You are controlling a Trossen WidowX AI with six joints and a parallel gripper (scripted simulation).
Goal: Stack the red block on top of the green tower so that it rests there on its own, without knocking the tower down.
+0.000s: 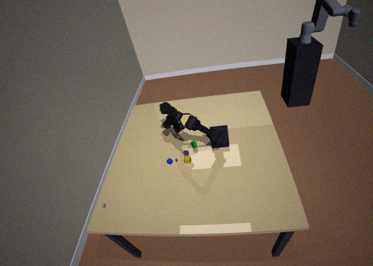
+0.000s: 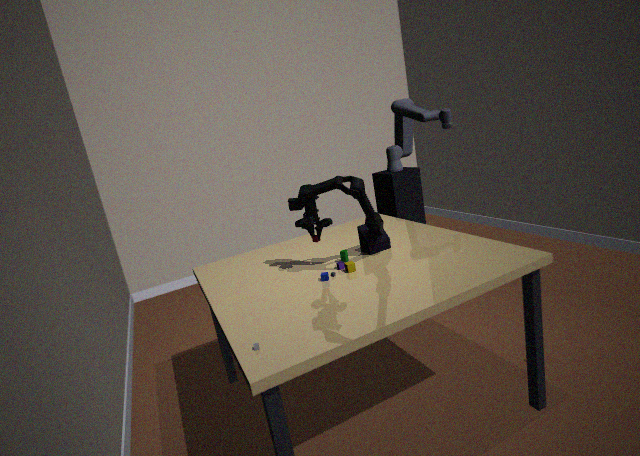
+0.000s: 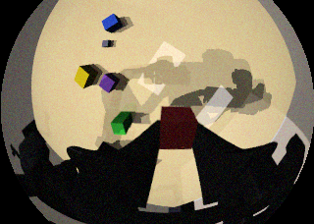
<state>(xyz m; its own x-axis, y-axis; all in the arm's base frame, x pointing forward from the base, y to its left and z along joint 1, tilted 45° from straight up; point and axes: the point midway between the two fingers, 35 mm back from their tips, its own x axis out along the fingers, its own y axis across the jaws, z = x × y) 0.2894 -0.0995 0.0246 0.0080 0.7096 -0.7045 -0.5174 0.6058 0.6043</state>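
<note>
Right now my gripper tip is 5 cm past the purple block, 12 cm to the right of it and 12 cm above it. From my gripper tip the other things lie so: red block 1 cm above; then yellow block 6 cm behind, 18 cm to the left, 12 cm below; then blue block 7 cm ahead, 18 cm to the left, 12 cm below.
</note>
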